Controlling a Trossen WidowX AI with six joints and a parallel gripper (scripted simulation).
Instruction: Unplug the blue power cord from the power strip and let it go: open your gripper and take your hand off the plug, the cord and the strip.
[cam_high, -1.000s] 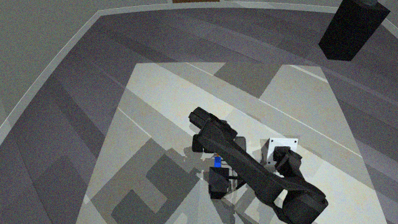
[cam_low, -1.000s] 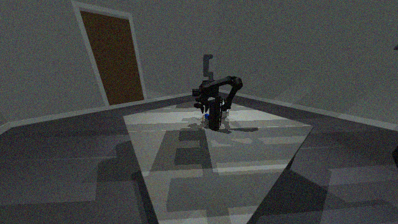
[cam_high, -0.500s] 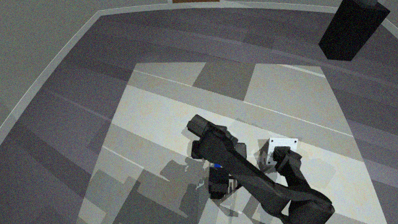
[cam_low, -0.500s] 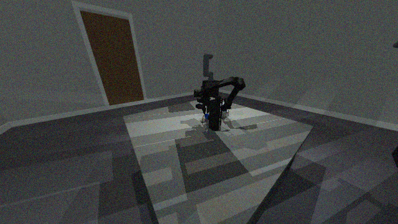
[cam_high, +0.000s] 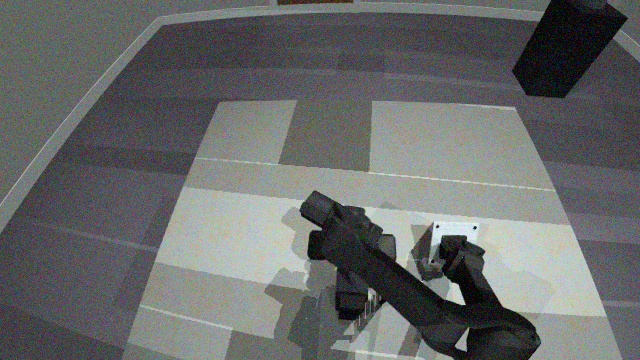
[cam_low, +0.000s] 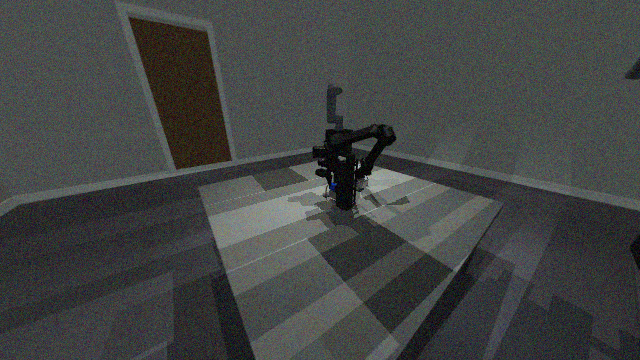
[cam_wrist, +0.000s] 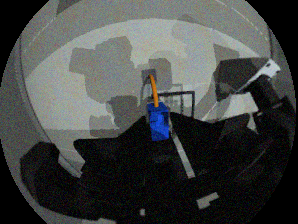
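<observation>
Right now the blue plug is 30 mm to the left of my gripper tip. The rest, counted from my gripper tip: dark strip: 130 mm to the left, 50 mm above.
</observation>
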